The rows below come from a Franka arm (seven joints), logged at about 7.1 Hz.
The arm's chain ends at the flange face. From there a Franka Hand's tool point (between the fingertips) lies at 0.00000 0.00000 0.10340 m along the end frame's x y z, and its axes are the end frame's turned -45 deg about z.
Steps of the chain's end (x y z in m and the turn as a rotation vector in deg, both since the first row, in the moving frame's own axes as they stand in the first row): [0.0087 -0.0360 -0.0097 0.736 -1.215 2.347]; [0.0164 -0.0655 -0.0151 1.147 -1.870 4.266]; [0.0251 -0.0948 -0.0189 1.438 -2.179 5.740]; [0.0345 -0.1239 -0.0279 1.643 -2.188 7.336]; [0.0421 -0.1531 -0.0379 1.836 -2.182 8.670]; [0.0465 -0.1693 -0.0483 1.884 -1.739 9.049]
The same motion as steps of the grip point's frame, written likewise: [0.0310 -0.0218 -0.0097 1.380 -0.339 2.347]; [0.0571 -0.0386 -0.0152 2.133 -0.511 4.266]; [0.0841 -0.0539 -0.0190 2.558 -0.524 5.740]; [0.1116 -0.0681 -0.0280 2.709 -0.385 7.336]; [0.1380 -0.0836 -0.0380 2.841 -0.245 8.670]; [0.1531 -0.0914 -0.0484 2.562 0.103 9.049]
